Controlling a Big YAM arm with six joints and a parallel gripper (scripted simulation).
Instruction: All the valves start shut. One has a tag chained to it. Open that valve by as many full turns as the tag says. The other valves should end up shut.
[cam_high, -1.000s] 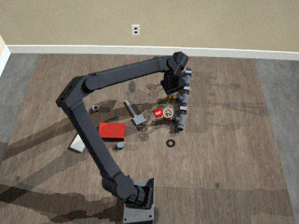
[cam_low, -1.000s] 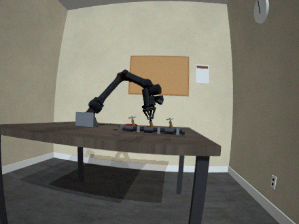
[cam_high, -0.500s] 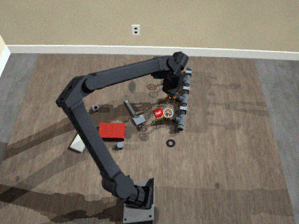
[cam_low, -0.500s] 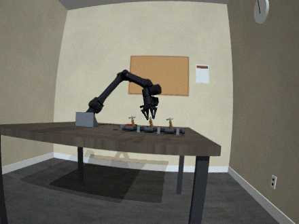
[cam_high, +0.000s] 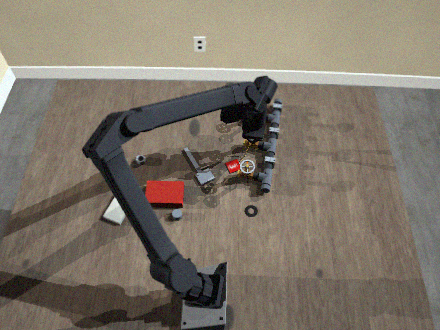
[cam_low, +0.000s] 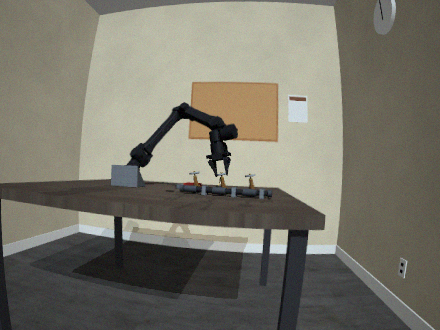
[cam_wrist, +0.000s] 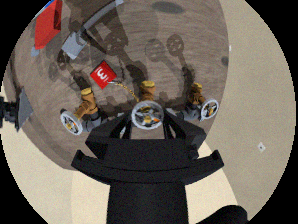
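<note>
My gripper is now 70 mm past the red tag, 40 mm to the right of it and 90 mm above it. The rest, counted from my hand: grey hammer-like tool: 110 mm behind, 170 mm to the left, 90 mm below; then small grey cylinder: 290 mm behind, 200 mm to the left, 80 mm below; then red block: 230 mm behind, 260 mm to the left, 80 mm below.
</note>
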